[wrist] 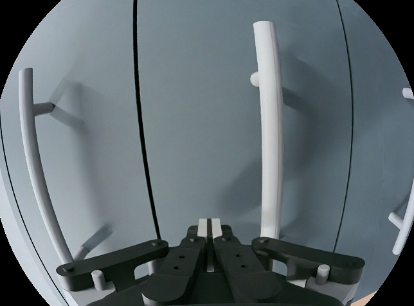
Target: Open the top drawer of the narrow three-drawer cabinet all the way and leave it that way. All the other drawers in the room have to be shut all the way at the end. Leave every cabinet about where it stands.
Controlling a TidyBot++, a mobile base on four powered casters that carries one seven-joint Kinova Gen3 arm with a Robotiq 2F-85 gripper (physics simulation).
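Observation:
Blue-grey drawer fronts fill the wrist view, turned so that their handles run up and down. The left front [95, 150] has a long pale bar handle [31, 135]. The middle front [200, 125] has a thicker-looking white bar handle [271, 125]. Part of a right front [377, 150] shows with a handle [404, 235] at the view's edge. My gripper [209, 231] is shut and empty, its fingertips in front of the middle front, left of the middle handle's lower end. I cannot tell whether the fingertips touch the front.
A thick dark gap [140, 120] separates the left and middle fronts. A thinner seam [352, 120] separates the middle and right fronts. A pale strip [9, 200] runs along the far left edge. A bit of wooden floor [369, 299] shows at the lower right.

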